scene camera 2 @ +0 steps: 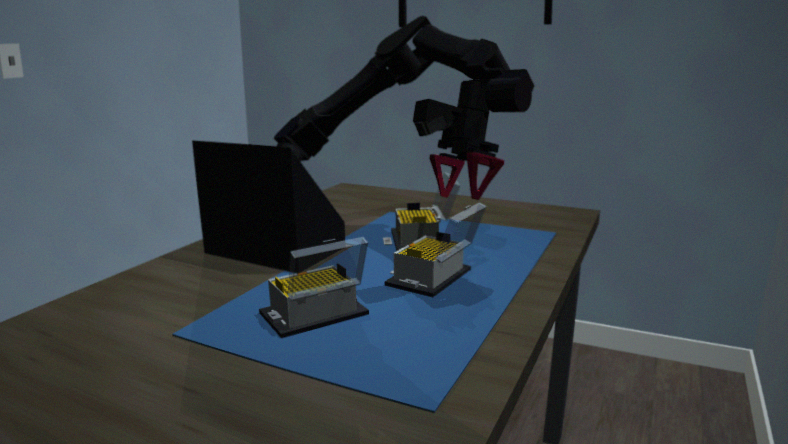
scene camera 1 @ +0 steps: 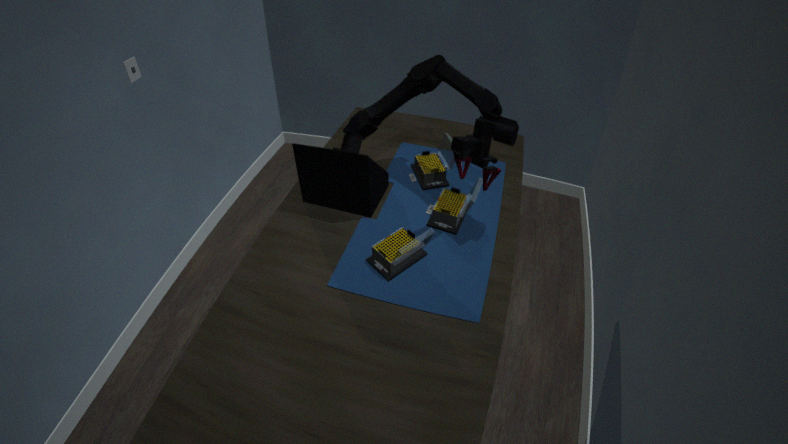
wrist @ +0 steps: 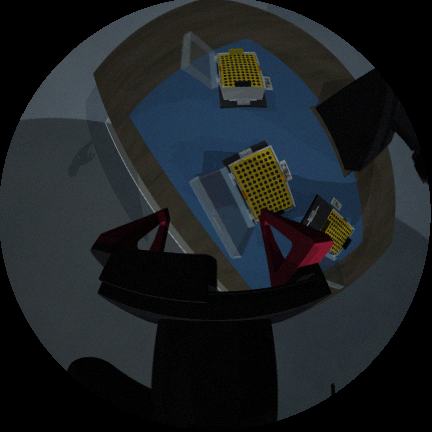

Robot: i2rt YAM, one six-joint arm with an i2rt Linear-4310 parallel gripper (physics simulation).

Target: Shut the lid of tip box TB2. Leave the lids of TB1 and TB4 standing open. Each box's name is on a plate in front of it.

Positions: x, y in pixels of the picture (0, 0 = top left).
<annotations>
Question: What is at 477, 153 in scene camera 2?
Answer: The gripper.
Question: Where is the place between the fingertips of the gripper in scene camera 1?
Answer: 473, 184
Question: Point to a blue mat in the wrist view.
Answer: At 180, 120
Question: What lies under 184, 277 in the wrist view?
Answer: The gripper.
</annotations>
